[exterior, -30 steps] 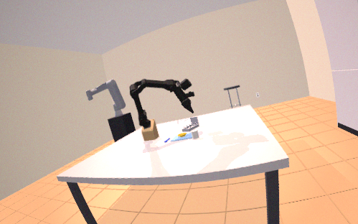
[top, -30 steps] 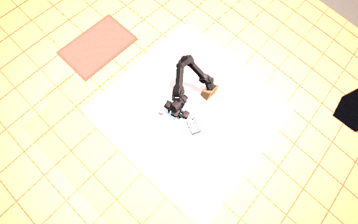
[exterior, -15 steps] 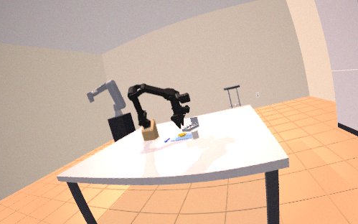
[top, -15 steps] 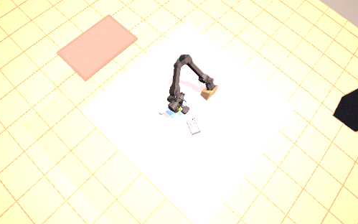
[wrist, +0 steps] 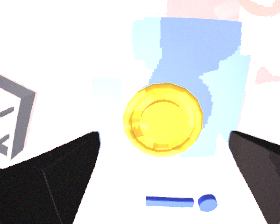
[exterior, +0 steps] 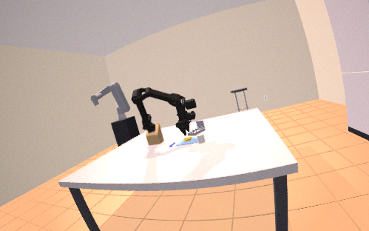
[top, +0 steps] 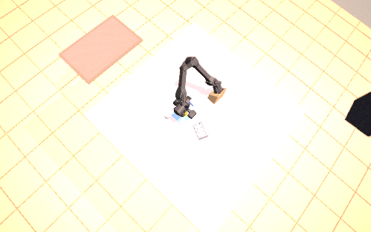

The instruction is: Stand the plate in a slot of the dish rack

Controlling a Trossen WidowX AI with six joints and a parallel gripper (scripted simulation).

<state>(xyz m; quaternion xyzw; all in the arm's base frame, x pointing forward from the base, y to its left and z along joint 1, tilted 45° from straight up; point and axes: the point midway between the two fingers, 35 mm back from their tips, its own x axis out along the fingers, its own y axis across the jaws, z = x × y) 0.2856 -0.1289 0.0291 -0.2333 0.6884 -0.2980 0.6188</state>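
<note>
The yellow plate lies 4 cm below my gripper tip. The rest, counted from my gripper tip: white cup 10 cm ahead, 8 cm to the right, 3 cm below; wire dish rack 3 cm ahead, 19 cm to the left, 3 cm below; blue spoon 11 cm behind, 3 cm to the right, 5 cm below.
</note>
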